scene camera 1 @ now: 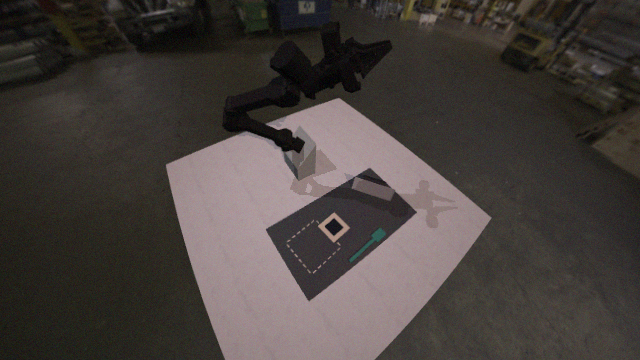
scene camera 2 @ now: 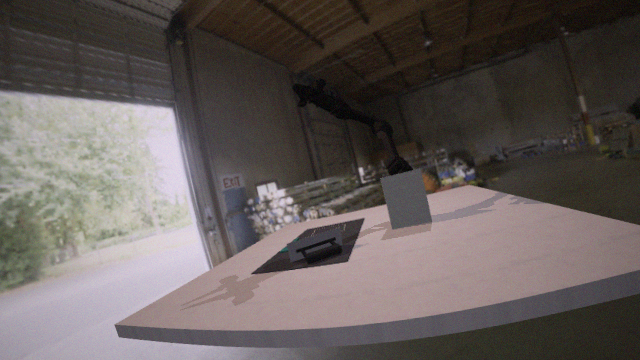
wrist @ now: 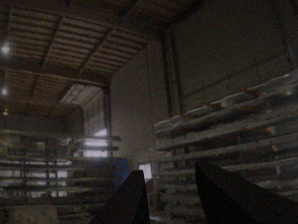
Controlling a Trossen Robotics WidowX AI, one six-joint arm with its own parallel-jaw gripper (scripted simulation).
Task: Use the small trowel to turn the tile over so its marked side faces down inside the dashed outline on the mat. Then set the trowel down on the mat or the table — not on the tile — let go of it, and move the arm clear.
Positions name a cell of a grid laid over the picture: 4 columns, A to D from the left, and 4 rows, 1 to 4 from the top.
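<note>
An oblong block (scene camera 2: C3) is visible; in the wrist view the block is out of frame. A dark mat is visible at (scene camera 1: C3) and (scene camera 2: B3). My gripper appears at (scene camera 1: C1) and (wrist: C4).
</note>
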